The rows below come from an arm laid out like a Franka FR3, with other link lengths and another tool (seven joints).
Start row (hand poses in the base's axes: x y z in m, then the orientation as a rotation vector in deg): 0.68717, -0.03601, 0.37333, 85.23, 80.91, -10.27
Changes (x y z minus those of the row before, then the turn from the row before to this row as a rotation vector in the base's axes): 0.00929, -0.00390, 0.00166, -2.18, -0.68, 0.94; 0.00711, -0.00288, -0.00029, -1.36, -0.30, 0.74; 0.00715, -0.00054, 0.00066, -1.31, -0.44, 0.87; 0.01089, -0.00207, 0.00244, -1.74, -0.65, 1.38; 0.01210, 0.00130, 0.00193, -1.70, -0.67, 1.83; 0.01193, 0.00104, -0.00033, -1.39, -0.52, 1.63; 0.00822, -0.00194, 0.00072, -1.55, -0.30, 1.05; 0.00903, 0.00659, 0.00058, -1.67, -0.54, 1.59; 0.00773, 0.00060, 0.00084, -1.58, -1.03, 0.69; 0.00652, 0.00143, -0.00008, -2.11, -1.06, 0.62; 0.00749, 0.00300, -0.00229, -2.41, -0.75, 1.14; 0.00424, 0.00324, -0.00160, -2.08, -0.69, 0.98; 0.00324, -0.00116, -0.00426, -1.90, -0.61, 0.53; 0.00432, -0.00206, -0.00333, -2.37, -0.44, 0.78; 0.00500, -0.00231, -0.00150, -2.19, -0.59, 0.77; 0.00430, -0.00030, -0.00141, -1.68, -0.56, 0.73; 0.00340, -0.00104, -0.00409, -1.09, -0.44, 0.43; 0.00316, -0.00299, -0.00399, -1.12, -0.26, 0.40; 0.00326, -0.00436, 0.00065, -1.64, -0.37, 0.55
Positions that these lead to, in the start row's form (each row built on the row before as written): 0.69646, -0.03991, 0.37499, 82.70, 80.43, -10.65; 0.70357, -0.04279, 0.37470, 81.02, 80.33, -10.88; 0.71072, -0.04333, 0.37536, 79.28, 80.20, -10.88; 0.72161, -0.04540, 0.37780, 76.80, 80.11, -10.69; 0.73371, -0.04410, 0.37973, 74.03, 80.27, -10.16; 0.74564, -0.04306, 0.37940, 71.67, 80.49, -9.66; 0.75386, -0.04500, 0.38012, 69.62, 80.49, -9.80; 0.76289, -0.03841, 0.38070, 67.07, 80.55, -9.50; 0.77062, -0.03781, 0.38154, 65.21, 79.67, -9.47; 0.77714, -0.03638, 0.38146, 62.97, 78.60, -9.83; 0.78463, -0.03338, 0.37917, 60.13, 78.00, -10.18; 0.78887, -0.03014, 0.37757, 57.69, 77.42, -10.46; 0.79211, -0.03130, 0.37331, 55.72, 76.72, -10.99; 0.79643, -0.03336, 0.36998, 53.19, 76.17, -11.72; 0.80143, -0.03567, 0.36848, 50.82, 75.50, -12.25; 0.80573, -0.03597, 0.36707, 48.91, 74.93, -12.50; 0.80913, -0.03701, 0.36298, 47.70, 74.47, -12.66; 0.81229, -0.04000, 0.35899, 46.49, 74.15, -12.94; 0.81555, -0.04436, 0.35964, 44.74, 73.67, -13.37
